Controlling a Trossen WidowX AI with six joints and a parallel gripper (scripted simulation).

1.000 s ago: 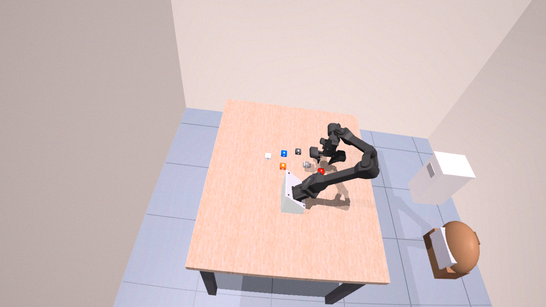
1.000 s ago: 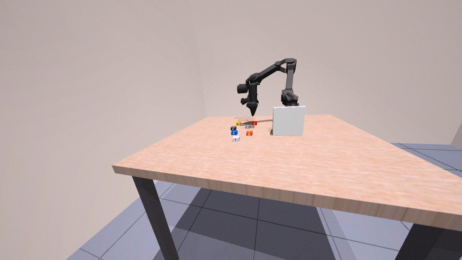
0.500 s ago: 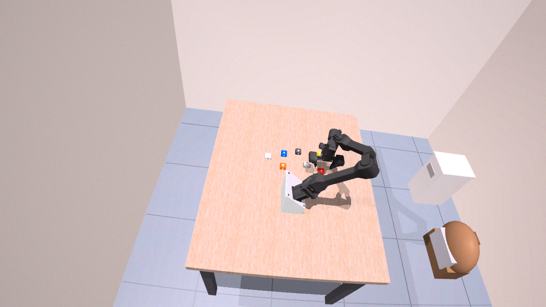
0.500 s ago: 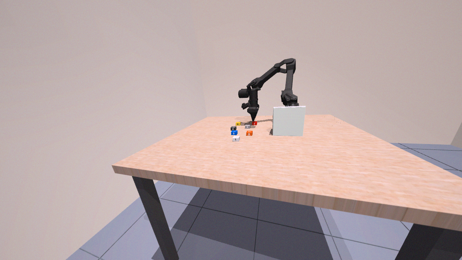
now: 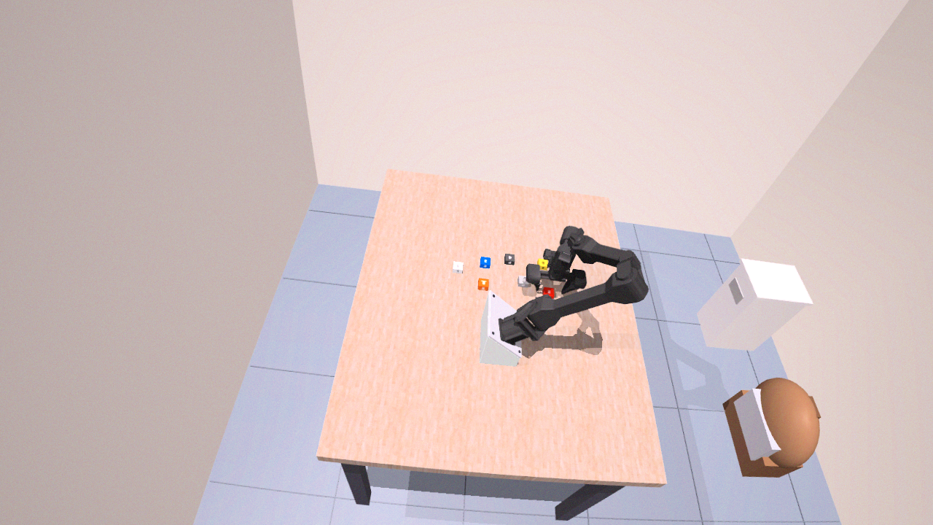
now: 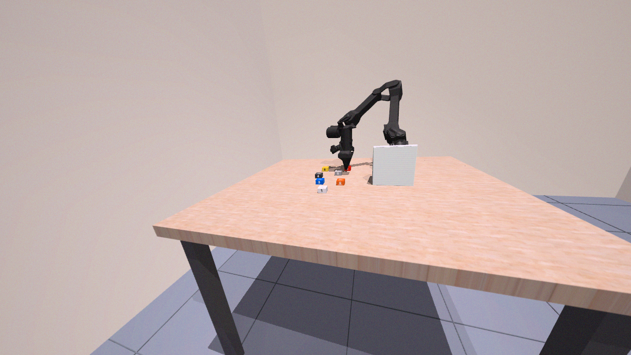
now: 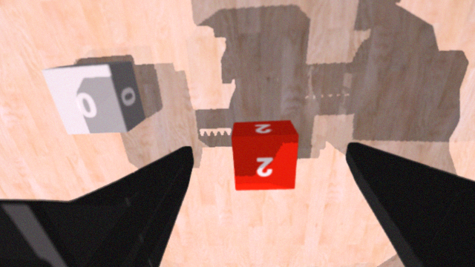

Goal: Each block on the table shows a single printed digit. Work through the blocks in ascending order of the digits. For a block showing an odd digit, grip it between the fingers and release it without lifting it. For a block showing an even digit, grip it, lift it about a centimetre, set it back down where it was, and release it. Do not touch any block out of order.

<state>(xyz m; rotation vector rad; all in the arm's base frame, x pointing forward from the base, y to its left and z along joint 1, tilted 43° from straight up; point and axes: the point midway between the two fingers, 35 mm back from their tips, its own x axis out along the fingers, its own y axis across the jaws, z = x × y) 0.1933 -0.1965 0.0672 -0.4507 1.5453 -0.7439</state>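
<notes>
Right now my gripper tip is 20 cm to the right of the blue block 3 and 12 cm short of it. The rest, counted from my gripper tip: grey block 0: 8 cm to the left, 4 cm ahead; then yellow block: 12 cm ahead; then red block marked 2: right at my gripper tip.
</notes>
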